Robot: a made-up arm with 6 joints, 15 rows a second.
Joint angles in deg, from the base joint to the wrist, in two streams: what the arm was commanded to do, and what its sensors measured. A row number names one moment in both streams.
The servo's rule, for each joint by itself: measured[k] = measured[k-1] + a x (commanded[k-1-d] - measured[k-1]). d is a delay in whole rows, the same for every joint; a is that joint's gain. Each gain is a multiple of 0.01, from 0.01 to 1. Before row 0 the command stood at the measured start. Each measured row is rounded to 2 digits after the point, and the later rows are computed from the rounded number. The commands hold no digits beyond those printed.
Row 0, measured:
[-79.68 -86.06 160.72 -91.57 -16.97 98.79]
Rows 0 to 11, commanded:
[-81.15 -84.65 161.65 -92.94 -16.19 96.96]
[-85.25 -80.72 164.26 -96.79 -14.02 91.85]
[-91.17 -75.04 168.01 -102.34 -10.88 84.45]
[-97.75 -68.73 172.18 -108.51 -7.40 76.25]
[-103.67 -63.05 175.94 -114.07 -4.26 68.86]
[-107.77 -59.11 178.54 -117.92 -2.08 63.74]
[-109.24 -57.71 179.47 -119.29 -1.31 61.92]
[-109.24 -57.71 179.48 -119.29 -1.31 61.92]
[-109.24 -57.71 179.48 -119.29 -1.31 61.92]
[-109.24 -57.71 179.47 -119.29 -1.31 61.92]
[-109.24 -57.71 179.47 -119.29 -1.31 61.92]
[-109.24 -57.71 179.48 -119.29 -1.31 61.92]
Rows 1 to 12, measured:
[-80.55 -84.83 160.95 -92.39 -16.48 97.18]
[-83.32 -81.25 161.78 -95.03 -14.93 92.49]
[-87.95 -75.85 163.34 -99.42 -12.38 85.41]
[-93.73 -69.66 165.55 -104.87 -9.24 77.35]
[-99.59 -63.91 168.15 -110.39 -6.10 69.88]
[-104.42 -59.73 170.75 -114.91 -3.57 64.48]
[-107.26 -57.97 172.93 -117.54 -2.15 62.23]
[-108.43 -57.74 174.57 -118.59 -1.62 61.96]
[-108.91 -57.71 175.80 -119.01 -1.42 61.92]
[-109.10 -57.71 176.72 -119.18 -1.35 61.92]
[-109.18 -57.71 177.41 -119.25 -1.32 61.92]
[-109.22 -57.71 177.93 -119.27 -1.31 61.92]
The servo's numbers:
d 0
a 0.59 0.87 0.25 0.60 0.63 0.88

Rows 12 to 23, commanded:
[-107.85 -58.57 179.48 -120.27 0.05 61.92]
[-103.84 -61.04 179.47 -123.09 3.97 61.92]
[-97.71 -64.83 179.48 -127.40 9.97 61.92]
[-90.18 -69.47 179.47 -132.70 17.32 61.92]
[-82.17 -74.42 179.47 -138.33 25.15 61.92]
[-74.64 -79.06 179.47 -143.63 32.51 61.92]
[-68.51 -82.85 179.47 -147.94 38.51 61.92]
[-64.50 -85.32 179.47 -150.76 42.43 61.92]
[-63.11 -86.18 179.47 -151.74 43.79 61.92]
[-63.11 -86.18 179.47 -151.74 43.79 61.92]
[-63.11 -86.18 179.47 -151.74 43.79 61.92]
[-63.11 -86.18 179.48 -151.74 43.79 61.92]
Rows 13 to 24, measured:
[-108.41 -58.46 178.32 -119.87 -0.45 61.92]
[-105.71 -60.70 178.61 -121.80 2.33 61.92]
[-100.99 -64.29 178.83 -125.16 7.14 61.92]
[-94.61 -68.80 178.99 -129.68 13.55 61.92]
[-87.27 -73.69 179.11 -134.87 20.86 61.92]
[-79.82 -78.36 179.20 -140.13 28.20 61.92]
[-73.15 -82.27 179.27 -144.82 34.70 61.92]
[-68.05 -84.92 179.32 -148.38 39.57 61.92]
[-65.14 -86.02 179.36 -150.40 42.23 61.92]
[-63.94 -86.16 179.39 -151.20 43.21 61.92]
[-63.45 -86.18 179.41 -151.52 43.58 61.92]
[-63.25 -86.18 179.43 -151.65 43.71 61.92]

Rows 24 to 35, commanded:
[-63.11 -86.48 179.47 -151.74 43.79 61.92]
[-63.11 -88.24 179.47 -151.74 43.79 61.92]
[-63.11 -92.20 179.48 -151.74 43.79 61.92]
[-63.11 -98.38 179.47 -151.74 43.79 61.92]
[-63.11 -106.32 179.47 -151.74 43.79 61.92]
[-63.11 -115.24 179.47 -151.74 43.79 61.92]
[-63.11 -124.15 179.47 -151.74 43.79 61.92]
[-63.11 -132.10 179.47 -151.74 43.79 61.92]
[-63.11 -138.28 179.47 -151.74 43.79 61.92]
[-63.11 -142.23 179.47 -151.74 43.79 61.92]
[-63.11 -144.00 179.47 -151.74 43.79 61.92]
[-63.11 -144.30 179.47 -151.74 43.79 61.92]
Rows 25 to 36, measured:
[-63.17 -86.44 179.44 -151.70 43.76 61.92]
[-63.13 -88.01 179.45 -151.72 43.78 61.92]
[-63.12 -91.66 179.46 -151.73 43.79 61.92]
[-63.11 -97.51 179.46 -151.74 43.79 61.92]
[-63.11 -105.17 179.46 -151.74 43.79 61.92]
[-63.11 -113.93 179.46 -151.74 43.79 61.92]
[-63.11 -122.82 179.46 -151.74 43.79 61.92]
[-63.11 -130.89 179.46 -151.74 43.79 61.92]
[-63.11 -137.32 179.46 -151.74 43.79 61.92]
[-63.11 -141.59 179.46 -151.74 43.79 61.92]
[-63.11 -143.69 179.46 -151.74 43.79 61.92]
[-63.11 -144.22 179.46 -151.74 43.79 61.92]

